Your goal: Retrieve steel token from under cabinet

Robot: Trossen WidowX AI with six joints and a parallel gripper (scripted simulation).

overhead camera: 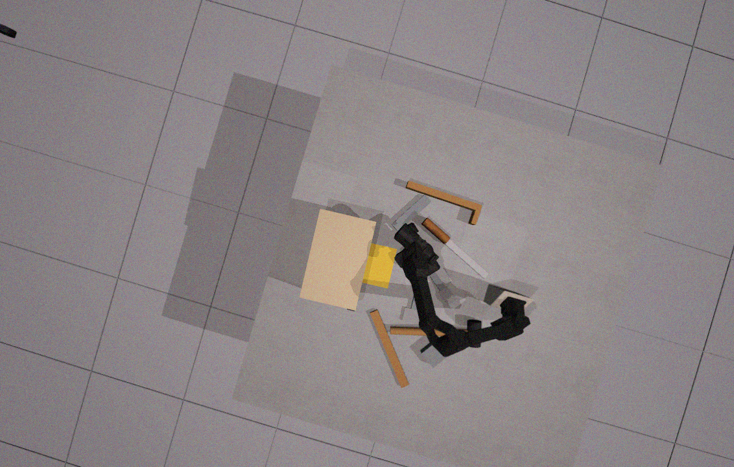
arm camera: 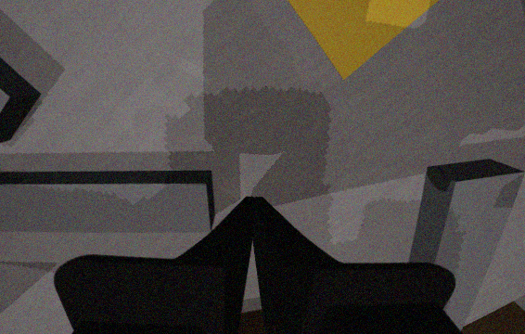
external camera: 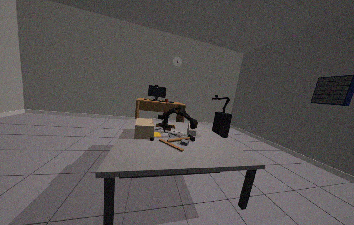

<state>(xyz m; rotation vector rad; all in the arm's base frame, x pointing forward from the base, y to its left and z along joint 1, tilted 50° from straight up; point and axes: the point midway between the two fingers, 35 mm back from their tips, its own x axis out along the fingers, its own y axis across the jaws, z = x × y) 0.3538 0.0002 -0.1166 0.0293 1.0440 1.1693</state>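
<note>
Now: the grey bar 12 cm to the right of my gripper tip, 5 cm ahead of it and 1 cm above it. The rest, counted from my gripper tip: grey l-shaped bracket: 20 cm to the left, 6 cm behind; then wooden stick: 38 cm to the left, 1 cm behind; then grey steel token: 29 cm ahead, 11 cm to the left.
</note>
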